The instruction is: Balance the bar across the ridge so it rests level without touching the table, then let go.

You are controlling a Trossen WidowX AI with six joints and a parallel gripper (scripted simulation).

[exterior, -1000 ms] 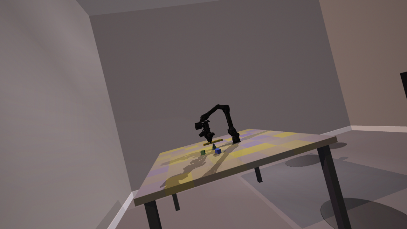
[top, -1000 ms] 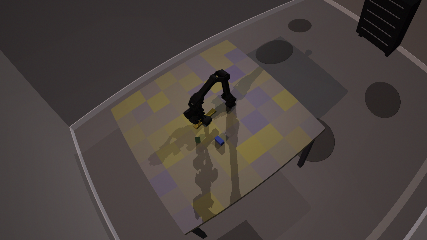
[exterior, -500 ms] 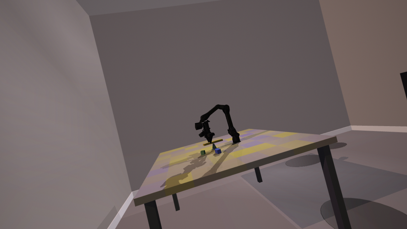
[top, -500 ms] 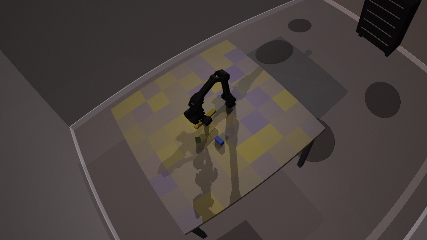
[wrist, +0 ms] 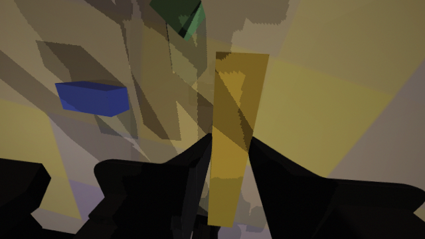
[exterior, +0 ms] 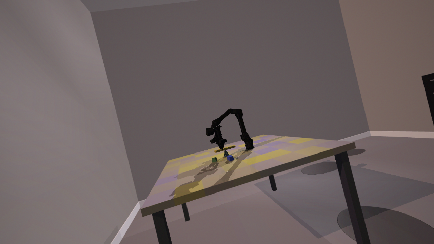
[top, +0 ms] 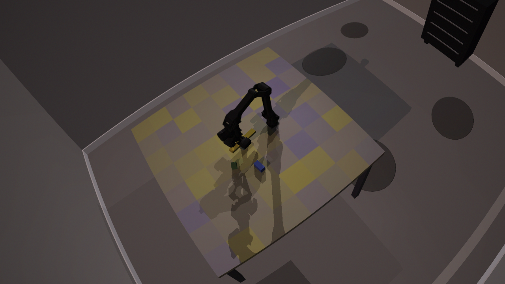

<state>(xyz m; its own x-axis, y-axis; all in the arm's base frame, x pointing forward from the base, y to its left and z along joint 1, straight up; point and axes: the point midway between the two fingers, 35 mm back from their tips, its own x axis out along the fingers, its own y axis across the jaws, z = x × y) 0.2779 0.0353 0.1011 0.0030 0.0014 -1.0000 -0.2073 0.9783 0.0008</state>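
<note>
Right now the yellow bar is 3 cm behind my gripper tip and 1 cm to the right of it. From my gripper tip the other things lie so: blue block: 2 cm behind, 18 cm to the left, 5 cm below; then green block: 10 cm ahead, 8 cm to the left, 5 cm below.
</note>
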